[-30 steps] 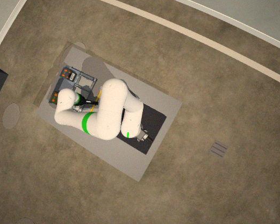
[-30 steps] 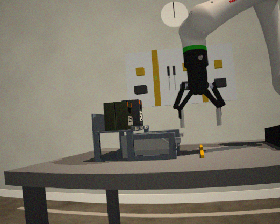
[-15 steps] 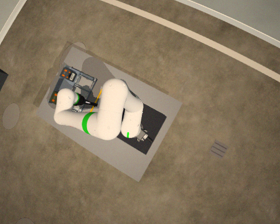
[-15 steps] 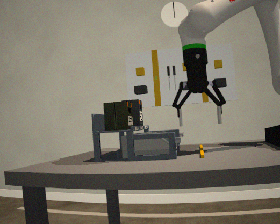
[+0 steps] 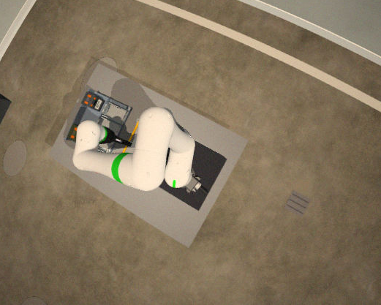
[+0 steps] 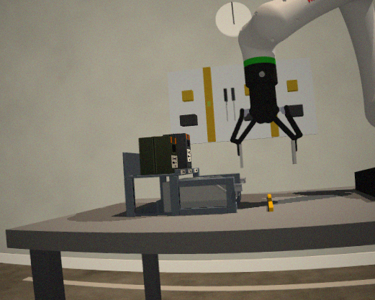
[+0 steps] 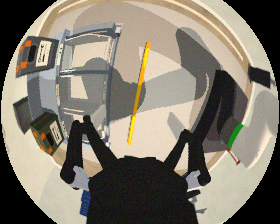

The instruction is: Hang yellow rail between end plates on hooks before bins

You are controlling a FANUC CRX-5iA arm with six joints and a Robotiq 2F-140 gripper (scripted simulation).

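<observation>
The yellow rail lies 110 mm below my hand. The rest, counted from my hand: dark green case (250 mm ahead, 160 mm to the left, 40 mm above).
</observation>
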